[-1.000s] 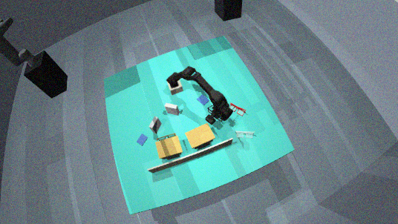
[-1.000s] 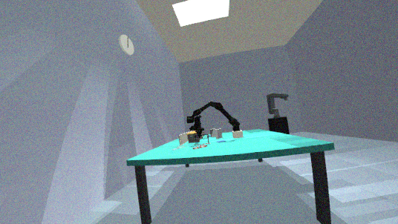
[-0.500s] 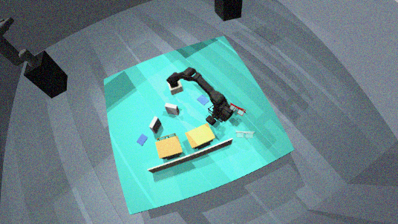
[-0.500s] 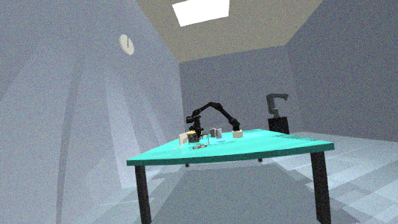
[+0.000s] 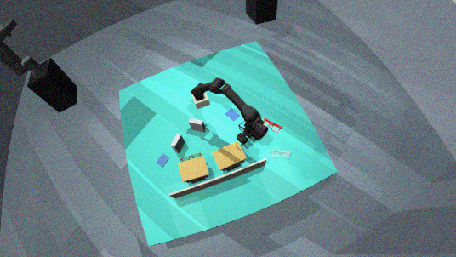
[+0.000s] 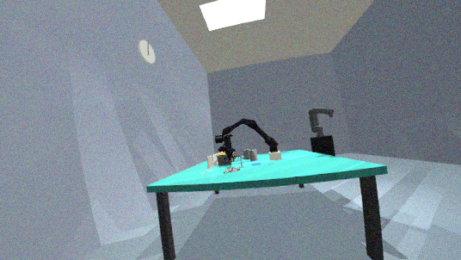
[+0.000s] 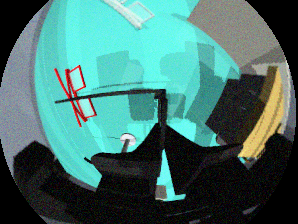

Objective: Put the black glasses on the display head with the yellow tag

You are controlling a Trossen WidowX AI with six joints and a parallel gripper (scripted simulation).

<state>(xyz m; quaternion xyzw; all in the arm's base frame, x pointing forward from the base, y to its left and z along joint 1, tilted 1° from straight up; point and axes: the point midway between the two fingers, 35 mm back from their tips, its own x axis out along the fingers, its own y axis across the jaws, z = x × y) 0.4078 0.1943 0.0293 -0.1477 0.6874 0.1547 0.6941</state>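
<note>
The black glasses lies 60 mm to the left of my gripper tip, 60 mm behind it and 10 mm above it. Round my gripper tip: long bar 280 mm to the right, 180 mm ahead, 10 mm below; white peg 100 mm behind, 40 mm below, 30 mm to the left.
</note>
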